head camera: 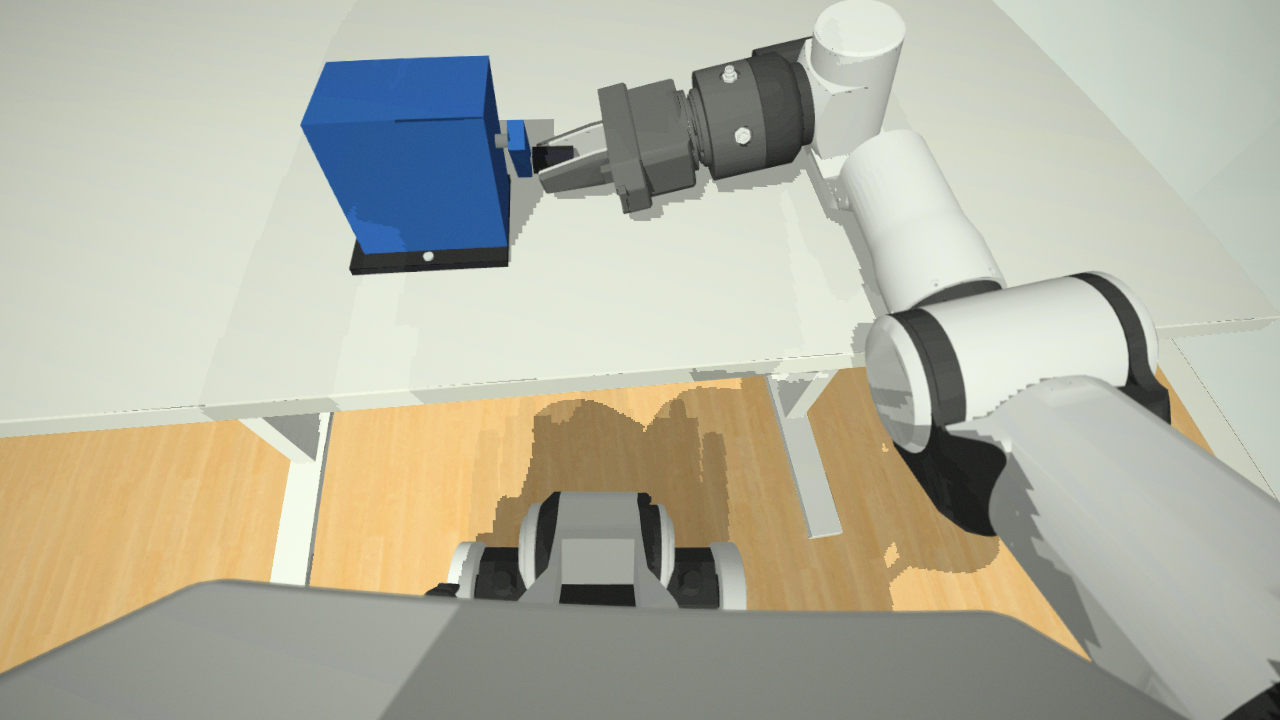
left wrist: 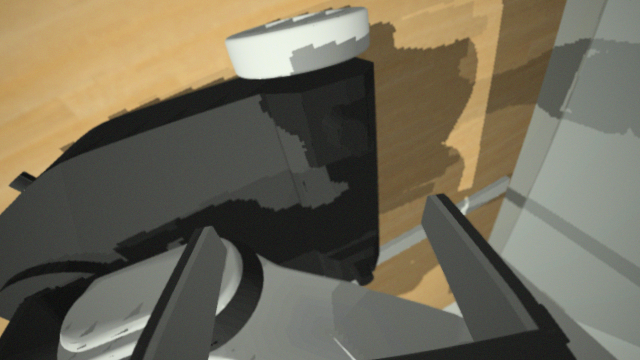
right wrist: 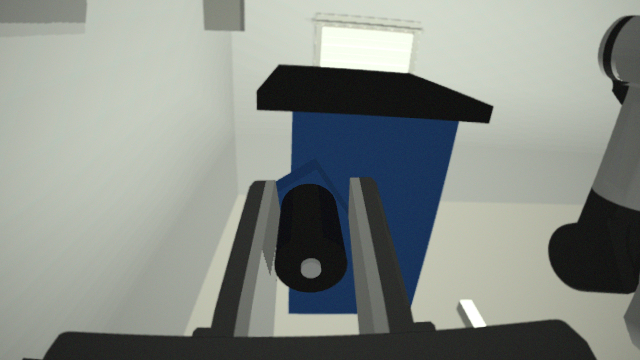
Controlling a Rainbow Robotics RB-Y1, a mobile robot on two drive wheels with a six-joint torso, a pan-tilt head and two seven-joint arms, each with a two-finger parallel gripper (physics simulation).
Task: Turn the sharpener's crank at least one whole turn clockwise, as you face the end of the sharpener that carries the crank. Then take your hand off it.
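Frame: origin at the robot's base, x back, y right, z up, level; millimetres.
Where they show: left gripper, between the fingertips: [left wrist: 321, 224]; right gripper, between the fingertips: [head camera: 541, 168] [right wrist: 313, 197].
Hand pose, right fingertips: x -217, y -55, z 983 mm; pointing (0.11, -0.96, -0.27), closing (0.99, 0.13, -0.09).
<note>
Things, the pixels of their top centre, and the offset from my right fingertips. "pt": a spot on its surface instead.
- blue sharpener, a spot on its surface: [right wrist: 395, 150] pt dx +40, dy -26, dz -9 mm
- black crank handle, a spot on its surface: [right wrist: 310, 225] [head camera: 567, 169] pt dx -4, dy +22, dz -3 mm
The blue sharpener [head camera: 429, 183] [right wrist: 395, 150] stands on its black base [head camera: 469, 257] [right wrist: 365, 95] on the table. Its blue crank arm [head camera: 518, 143] [right wrist: 304, 171] is on the side facing my right gripper. The black crank handle [head camera: 552, 159] [right wrist: 310, 225] points towards the palm. My right gripper [head camera: 542, 167] [right wrist: 313, 197] is partly open, its fingers on either side of the handle with narrow gaps showing in the right wrist view. The fingers do not grip it. My left gripper [left wrist: 321, 224] is wide open and empty, away from the sharpener.
The pale table [head camera: 626, 304] [left wrist: 600, 175] has its front edge between the sharpener and my body. Table legs [head camera: 299, 510] [head camera: 810, 474] stand below it. My wheeled base [left wrist: 165, 150] shows beneath the left gripper. My right arm [head camera: 921, 223] reaches over the table's right side.
</note>
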